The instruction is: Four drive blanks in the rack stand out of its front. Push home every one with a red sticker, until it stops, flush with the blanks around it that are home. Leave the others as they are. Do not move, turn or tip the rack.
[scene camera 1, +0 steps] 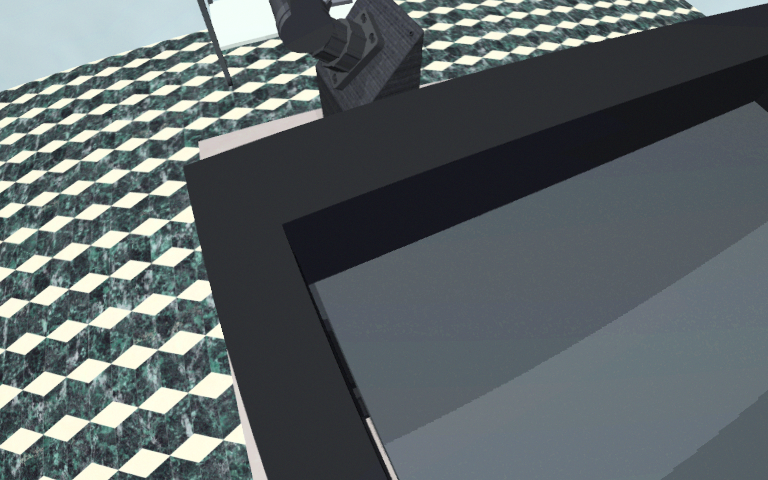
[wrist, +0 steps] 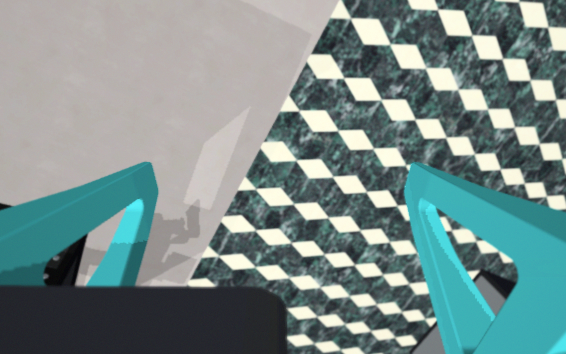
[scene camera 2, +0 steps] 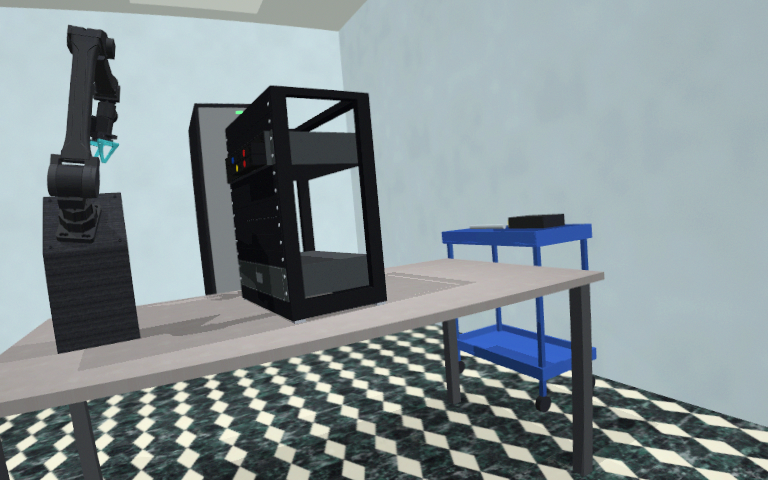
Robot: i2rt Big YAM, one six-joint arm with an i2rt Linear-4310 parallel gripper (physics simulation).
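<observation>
The black rack (scene camera 1: 260, 283) (scene camera 2: 287, 226) stands upright on the table. Its front faces the arm and shows at a steep slant in the scene camera 2 view. Near its upper part sit drive blanks with small stickers: an upper red sticker (scene camera 2: 244, 152), a lower red sticker (scene camera 2: 244, 163), a blue sticker (scene camera 2: 232, 160) and a yellow sticker (scene camera 2: 236, 168). How far each blank stands out cannot be told. My gripper (scene camera 2: 103, 152) (wrist: 281, 176) is open and empty, with teal fingers pointing down, in front of the rack and well apart from it. The blanks do not show in the wrist view.
The arm stands on a dark pedestal (scene camera 1: 390, 62) (scene camera 2: 90, 294) on the table (scene camera 2: 509, 277) (wrist: 150, 75). A grey cabinet (scene camera 2: 218, 198) stands behind the rack. A blue cart (scene camera 2: 560, 234) with a black box (scene camera 2: 535, 221) stands beyond the table's far end. The wrist view shows the table's edge and tiled floor.
</observation>
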